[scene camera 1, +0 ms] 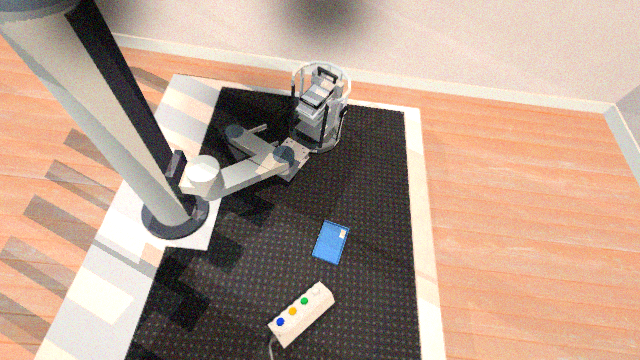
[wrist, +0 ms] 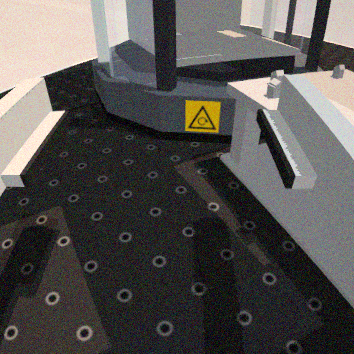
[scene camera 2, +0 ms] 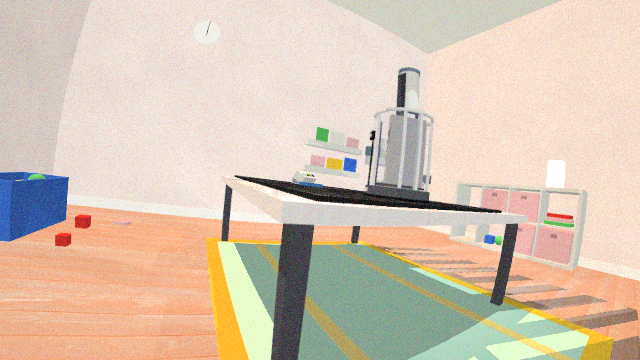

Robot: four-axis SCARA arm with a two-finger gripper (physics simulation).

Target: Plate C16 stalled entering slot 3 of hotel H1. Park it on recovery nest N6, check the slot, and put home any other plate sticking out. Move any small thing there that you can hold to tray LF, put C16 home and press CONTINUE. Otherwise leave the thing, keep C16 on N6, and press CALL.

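Where they show: gripper, fingertip midpoint: [scene camera 1: 272, 133] [wrist: 161, 94]; arm's base, link origin: [scene camera 1: 176, 210].
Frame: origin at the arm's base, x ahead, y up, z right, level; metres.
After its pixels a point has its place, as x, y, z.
Hotel H1 [scene camera 1: 325, 146] {0.564, 0.055, -0.373} [scene camera 2: 397, 192] {0.596, 0.038, -0.565} [wrist: 165, 112] {0.389, 0.038, -0.434} is a round caged rack at the mat's back. Several pale plates [scene camera 1: 316, 96] {0.495, 0.292, -0.435} show in it in scene camera 1; their labels, slot 3 and any small thing there cannot be made out. Nest N6 [scene camera 1: 299, 148] {0.449, 0.073, -0.330} [wrist: 243, 132] {0.388, 0.044, -0.368} is a grey stand before the hotel, at the right in the wrist view, with pegs on top and no plate seen on its visible part. My gripper [scene camera 1: 271, 135] {0.321, 0.090, -0.377} [wrist: 161, 94] {0.321, 0.090, -0.377} is open and empty, low beside the nest and facing the hotel base; its right finger overlaps the nest in the wrist view.
A blue tray [scene camera 1: 330, 243] {0.623, 0.015, 0.068} [scene camera 2: 311, 185] {0.652, 0.018, -0.009}, its label unreadable, lies on the black mat [scene camera 1: 375, 200] {0.806, 0.012, -0.151}. A white button box [scene camera 1: 305, 320] {0.552, 0.081, 0.363} [scene camera 2: 303, 177] {0.596, 0.056, 0.238} with blue, amber, green and white buttons stands nearer the front. The arm column [scene camera 1: 125, 135] {0.050, 0.556, 0.056} stands left of the mat.
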